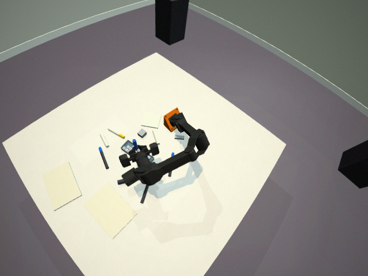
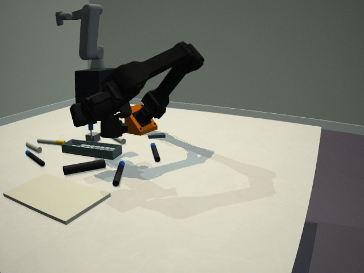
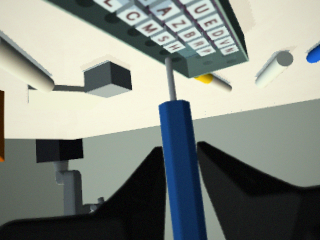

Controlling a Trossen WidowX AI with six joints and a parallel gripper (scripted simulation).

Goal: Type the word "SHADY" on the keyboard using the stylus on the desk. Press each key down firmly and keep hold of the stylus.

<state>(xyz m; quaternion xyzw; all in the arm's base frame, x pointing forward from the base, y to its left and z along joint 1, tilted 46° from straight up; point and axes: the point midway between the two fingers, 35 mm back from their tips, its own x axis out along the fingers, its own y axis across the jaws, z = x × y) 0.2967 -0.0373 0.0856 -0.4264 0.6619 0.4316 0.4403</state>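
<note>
Right now the grey cube is 10 cm behind my gripper tip, 9 cm to the right of it and 9 cm below it. The rest, counted from my gripper tip: black cylinder (13 cm ahead, 9 cm to the left, 9 cm below); blue stylus (1 cm below); grey stylus tip (5 cm below).
</note>
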